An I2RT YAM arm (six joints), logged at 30 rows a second.
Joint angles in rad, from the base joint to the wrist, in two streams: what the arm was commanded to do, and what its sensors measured. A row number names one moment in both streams.
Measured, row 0:
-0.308 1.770 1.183 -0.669 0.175 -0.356
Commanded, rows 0 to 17:
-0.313 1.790 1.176 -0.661 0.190 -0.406
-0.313 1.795 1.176 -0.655 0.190 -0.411
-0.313 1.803 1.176 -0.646 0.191 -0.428
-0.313 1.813 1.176 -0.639 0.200 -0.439
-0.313 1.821 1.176 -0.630 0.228 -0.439
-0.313 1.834 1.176 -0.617 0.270 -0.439
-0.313 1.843 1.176 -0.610 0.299 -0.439
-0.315 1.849 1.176 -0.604 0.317 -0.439
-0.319 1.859 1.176 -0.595 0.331 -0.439
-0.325 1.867 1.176 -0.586 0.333 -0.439
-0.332 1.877 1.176 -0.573 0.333 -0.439
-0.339 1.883 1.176 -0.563 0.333 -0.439
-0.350 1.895 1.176 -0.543 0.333 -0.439
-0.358 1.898 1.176 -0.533 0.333 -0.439
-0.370 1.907 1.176 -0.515 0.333 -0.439
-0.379 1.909 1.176 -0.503 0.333 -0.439
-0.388 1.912 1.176 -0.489 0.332 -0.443
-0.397 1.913 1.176 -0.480 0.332 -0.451
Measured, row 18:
-0.363 1.894 1.183 -0.511 0.305 -0.429
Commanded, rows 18 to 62:
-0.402 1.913 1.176 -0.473 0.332 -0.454
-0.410 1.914 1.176 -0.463 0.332 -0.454
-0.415 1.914 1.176 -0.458 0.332 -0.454
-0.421 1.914 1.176 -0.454 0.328 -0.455
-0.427 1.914 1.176 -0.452 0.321 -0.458
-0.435 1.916 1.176 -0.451 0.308 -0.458
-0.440 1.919 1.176 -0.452 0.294 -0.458
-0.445 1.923 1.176 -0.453 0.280 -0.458
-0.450 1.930 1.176 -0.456 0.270 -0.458
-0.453 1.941 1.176 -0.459 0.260 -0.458
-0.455 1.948 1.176 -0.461 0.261 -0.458
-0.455 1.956 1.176 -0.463 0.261 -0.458
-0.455 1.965 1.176 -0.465 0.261 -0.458
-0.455 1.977 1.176 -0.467 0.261 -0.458
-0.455 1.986 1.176 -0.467 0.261 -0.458
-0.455 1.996 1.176 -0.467 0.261 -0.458
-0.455 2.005 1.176 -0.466 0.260 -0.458
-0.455 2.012 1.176 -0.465 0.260 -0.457
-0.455 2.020 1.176 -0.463 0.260 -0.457
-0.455 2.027 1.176 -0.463 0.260 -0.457
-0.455 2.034 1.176 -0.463 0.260 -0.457
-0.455 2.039 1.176 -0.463 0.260 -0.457
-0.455 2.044 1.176 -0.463 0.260 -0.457
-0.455 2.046 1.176 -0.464 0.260 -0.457
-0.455 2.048 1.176 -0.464 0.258 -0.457
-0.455 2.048 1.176 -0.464 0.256 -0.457
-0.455 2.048 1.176 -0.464 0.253 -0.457
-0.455 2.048 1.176 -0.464 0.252 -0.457
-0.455 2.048 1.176 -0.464 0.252 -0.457
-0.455 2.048 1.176 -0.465 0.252 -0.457
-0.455 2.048 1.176 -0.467 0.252 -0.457
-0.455 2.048 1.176 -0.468 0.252 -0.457
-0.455 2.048 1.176 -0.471 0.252 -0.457
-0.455 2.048 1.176 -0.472 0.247 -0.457
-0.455 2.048 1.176 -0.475 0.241 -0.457
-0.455 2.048 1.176 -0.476 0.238 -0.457
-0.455 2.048 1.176 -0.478 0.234 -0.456
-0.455 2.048 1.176 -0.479 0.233 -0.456
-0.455 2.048 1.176 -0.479 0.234 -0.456
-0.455 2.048 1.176 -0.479 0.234 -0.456
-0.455 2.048 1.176 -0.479 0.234 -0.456
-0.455 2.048 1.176 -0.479 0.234 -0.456
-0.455 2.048 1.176 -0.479 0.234 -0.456
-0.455 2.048 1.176 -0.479 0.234 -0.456
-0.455 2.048 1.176 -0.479 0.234 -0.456
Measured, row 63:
-0.452 1.982 1.198 -0.463 0.290 -0.451
